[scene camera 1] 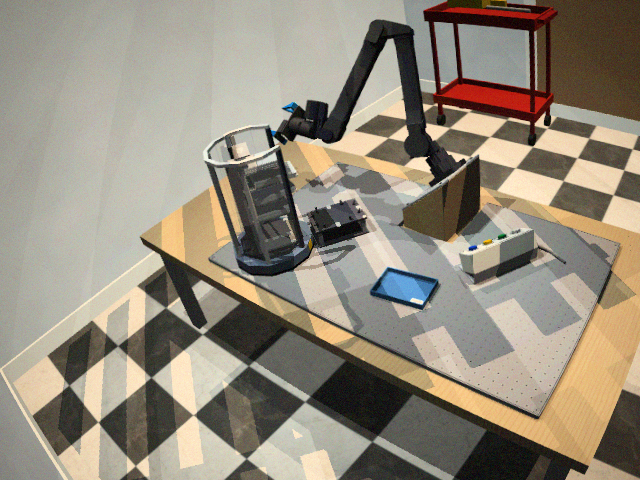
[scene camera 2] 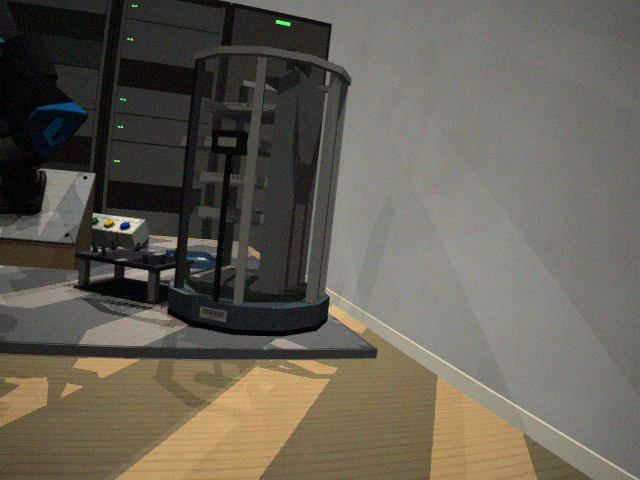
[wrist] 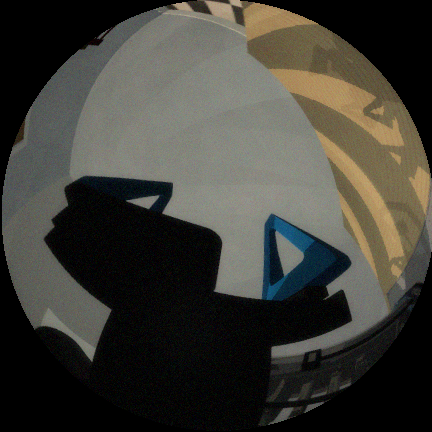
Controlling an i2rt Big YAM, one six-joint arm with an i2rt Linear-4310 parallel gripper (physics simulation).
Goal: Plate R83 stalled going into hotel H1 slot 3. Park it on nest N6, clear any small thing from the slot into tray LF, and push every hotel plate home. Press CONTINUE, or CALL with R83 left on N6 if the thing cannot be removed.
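Frame: origin at the arm's base, x right, y back, z down, level; centimetres.
Seen in the pictures: gripper, fingertip midpoint: (scene camera 1: 275,120) (wrist: 220,203); arm's base at its link origin: (scene camera 1: 449,174) (scene camera 2: 23,193).
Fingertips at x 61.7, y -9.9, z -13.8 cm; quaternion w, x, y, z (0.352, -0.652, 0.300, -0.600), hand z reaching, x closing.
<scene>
Offsets run from my fingertips to a thing's top centre. "*": to the spot under its first point.
My gripper (scene camera 1: 282,121) (wrist: 220,203) is open and empty, raised beside the top of the cage on its far side. One blue finger also shows at the left edge of the second scene view. The hotel's stacked shelves (scene camera 1: 268,206) stand inside the round cage (scene camera 1: 273,264) (scene camera 2: 248,316). A pale piece @(* dx -30.1, dy -24.1, dz +1.0 cm) (scene camera 1: 292,169) juts from the upper part, toward the far side. I cannot tell which plate is R83 or see a small thing in slot 3. A low dark stand with pegs @(* dx -38.1, dy -18.2, dz +21.1 cm) (scene camera 1: 338,222) (scene camera 2: 124,257), perhaps nest N6, sits beside the cage. A blue tray @(dx -67.9, dy -28.5, dz +25.6 cm) (scene camera 1: 404,287) lies farther right.
A white button box @(dx -86.2, dy -6.5, dz +18.9 cm) (scene camera 1: 498,253) (scene camera 2: 118,233) stands right of the tray. An upright board (scene camera 1: 439,206) (scene camera 2: 56,206) stands in front of my arm's base. A black post with a small frame @(* dx -11.5, dy -25.5, dz +3.7 cm) (scene camera 2: 229,153) rises at the cage. The wall is near the cage; a red cart (scene camera 1: 480,18) stands behind.
</scene>
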